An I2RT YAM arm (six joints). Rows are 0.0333 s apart.
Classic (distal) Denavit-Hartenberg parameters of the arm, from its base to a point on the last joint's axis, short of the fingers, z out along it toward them. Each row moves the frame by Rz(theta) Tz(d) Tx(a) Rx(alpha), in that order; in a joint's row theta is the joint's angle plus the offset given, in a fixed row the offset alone. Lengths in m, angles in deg.
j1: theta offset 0, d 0.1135, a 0.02, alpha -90
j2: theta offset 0, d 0, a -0.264, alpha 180
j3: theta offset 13.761, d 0, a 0.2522, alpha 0
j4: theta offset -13.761, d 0, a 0.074, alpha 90
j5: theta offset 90, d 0, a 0, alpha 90
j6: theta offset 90, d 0.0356, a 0, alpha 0
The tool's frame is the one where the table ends.
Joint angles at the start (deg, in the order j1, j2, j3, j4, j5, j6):
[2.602 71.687 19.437 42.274 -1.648 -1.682]
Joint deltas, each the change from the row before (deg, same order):
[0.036 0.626 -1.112 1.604 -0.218 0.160]
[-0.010 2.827 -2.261 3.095 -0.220 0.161]
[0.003 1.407 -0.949 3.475 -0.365 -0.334]
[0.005 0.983 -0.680 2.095 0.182 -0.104]
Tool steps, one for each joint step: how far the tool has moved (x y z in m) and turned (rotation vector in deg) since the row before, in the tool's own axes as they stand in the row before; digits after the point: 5 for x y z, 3 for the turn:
[0.00556 0.00048 -0.00120 -0.257 0.127 0.158]
[0.01686 0.00056 -0.00048 -0.260 1.986 0.232]
[0.00354 0.00033 -0.00006 -0.338 -1.128 -0.379]
[0.00314 0.00001 -0.00032 0.190 -0.426 -0.123]

